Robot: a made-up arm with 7 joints. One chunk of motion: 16 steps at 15 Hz.
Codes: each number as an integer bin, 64 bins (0 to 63) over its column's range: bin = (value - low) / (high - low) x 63, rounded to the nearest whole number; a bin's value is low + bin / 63 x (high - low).
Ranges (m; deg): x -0.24..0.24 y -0.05..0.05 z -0.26..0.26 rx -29..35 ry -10..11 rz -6..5
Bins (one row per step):
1: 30 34 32 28 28 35
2: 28 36 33 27 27 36
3: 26 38 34 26 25 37
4: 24 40 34 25 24 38
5: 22 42 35 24 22 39
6: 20 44 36 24 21 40
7: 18 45 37 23 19 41
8: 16 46 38 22 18 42
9: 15 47 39 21 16 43
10: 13 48 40 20 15 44
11: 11 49 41 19 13 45
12: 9 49 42 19 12 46
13: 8 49 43 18 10 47
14: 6 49 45 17 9 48
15: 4 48 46 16 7 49
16: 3 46 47 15 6 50
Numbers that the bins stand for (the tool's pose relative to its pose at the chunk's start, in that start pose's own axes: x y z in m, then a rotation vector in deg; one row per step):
1: -0.0114 0.0040 0.0041 -0.56 -0.67 0.11
2: -0.0267 0.0071 0.0124 -1.57 -1.00 0.29
3: -0.0419 0.0103 0.0206 -2.59 -1.67 0.46
4: -0.0571 0.0135 0.0206 -3.60 -2.00 0.63
5: -0.0724 0.0167 0.0289 -4.62 -2.67 0.81
6: -0.0876 0.0198 0.0371 -4.62 -3.00 0.98
7: -0.1029 0.0214 0.0454 -5.63 -3.67 1.16
8: -0.1181 0.0230 0.0537 -6.65 -4.00 1.33
9: -0.1257 0.0246 0.0619 -7.67 -4.67 1.51
10: -0.1410 0.0262 0.0702 -8.68 -5.00 1.68
11: -0.1562 0.0278 0.0784 -9.70 -5.67 1.86
12: -0.1714 0.0278 0.0867 -9.70 -6.00 2.03
13: -0.1790 0.0278 0.0949 -10.71 -6.67 2.21
14: -0.1943 0.0278 0.1114 -11.73 -7.00 2.38
15: -0.2095 0.0262 0.1197 -12.75 -7.67 2.56
16: -0.2171 0.0230 0.1279 -13.76 -8.00 2.73

